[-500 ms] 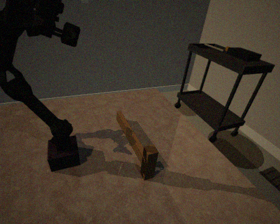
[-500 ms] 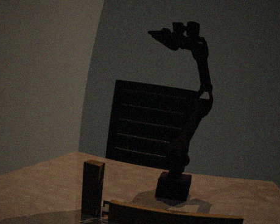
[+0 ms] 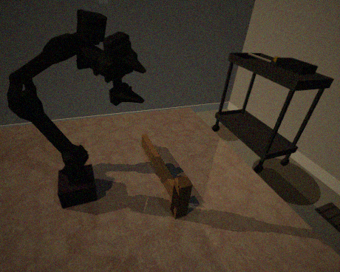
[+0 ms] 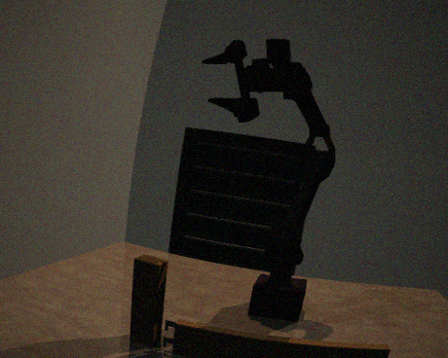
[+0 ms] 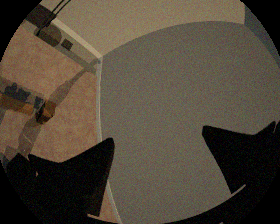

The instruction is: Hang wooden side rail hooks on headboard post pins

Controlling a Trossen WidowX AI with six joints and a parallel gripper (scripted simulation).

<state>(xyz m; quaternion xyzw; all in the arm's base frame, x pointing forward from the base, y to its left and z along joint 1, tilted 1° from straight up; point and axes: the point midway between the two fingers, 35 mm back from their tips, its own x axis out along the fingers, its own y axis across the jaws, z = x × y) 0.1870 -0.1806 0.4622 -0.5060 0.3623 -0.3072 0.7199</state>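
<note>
Right now the headboard post is 150 mm ahead of my gripper tip, 10 mm to the right of it and 450 mm below it.
</note>
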